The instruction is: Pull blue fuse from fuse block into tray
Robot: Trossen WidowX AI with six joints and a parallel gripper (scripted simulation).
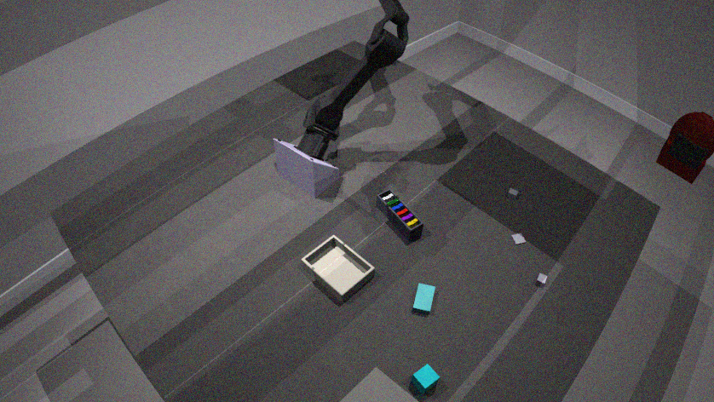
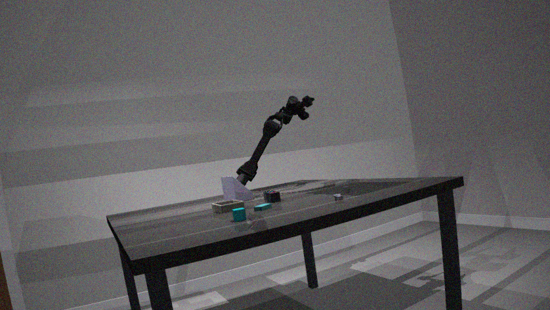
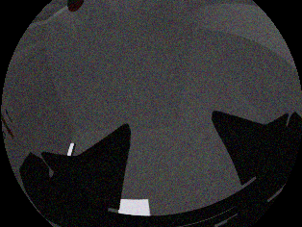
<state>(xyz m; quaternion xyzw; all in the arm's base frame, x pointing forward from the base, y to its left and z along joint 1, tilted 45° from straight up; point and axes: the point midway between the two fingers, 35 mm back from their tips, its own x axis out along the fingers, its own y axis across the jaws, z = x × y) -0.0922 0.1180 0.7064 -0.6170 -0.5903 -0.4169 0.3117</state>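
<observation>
My gripper tip is 590 mm to the left of the blue fuse, 470 mm above it and 380 mm short of it. Round my gripper tip: tray: 800 mm to the right, 490 mm below, 370 mm ahead; flat teal block: 740 mm to the right, 570 mm ahead, 490 mm below; teal cube: 890 mm to the right, 680 mm ahead, 480 mm below.
</observation>
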